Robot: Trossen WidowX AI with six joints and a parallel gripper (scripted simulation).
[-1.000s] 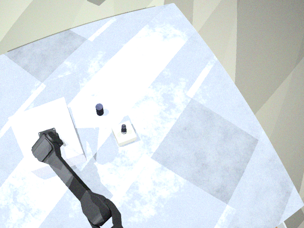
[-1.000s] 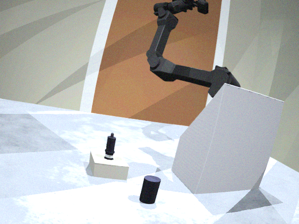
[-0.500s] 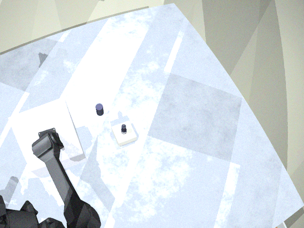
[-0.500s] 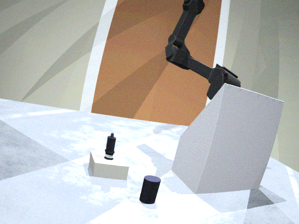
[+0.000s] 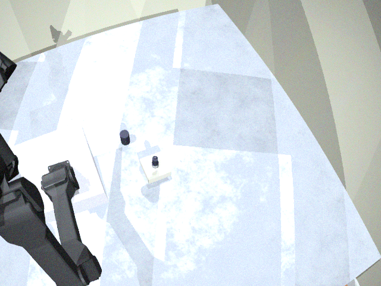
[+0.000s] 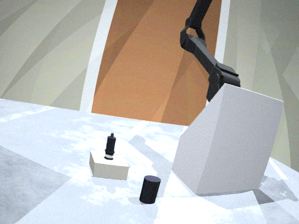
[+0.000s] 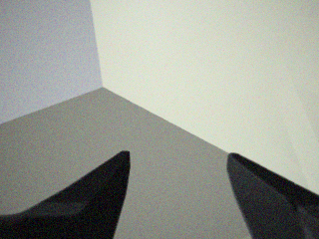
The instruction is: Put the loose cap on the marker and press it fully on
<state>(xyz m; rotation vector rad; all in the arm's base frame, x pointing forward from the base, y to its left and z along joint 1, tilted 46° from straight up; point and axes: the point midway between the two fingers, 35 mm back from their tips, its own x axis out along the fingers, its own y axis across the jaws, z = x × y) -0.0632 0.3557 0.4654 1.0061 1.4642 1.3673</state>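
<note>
The dark cap lies 270 mm ahead of my gripper tip, 180 mm to the left of it and 740 mm below it. The rest, counted from my gripper tip: cream holder block 330 mm ahead, 50 mm to the left, 750 mm below.
</note>
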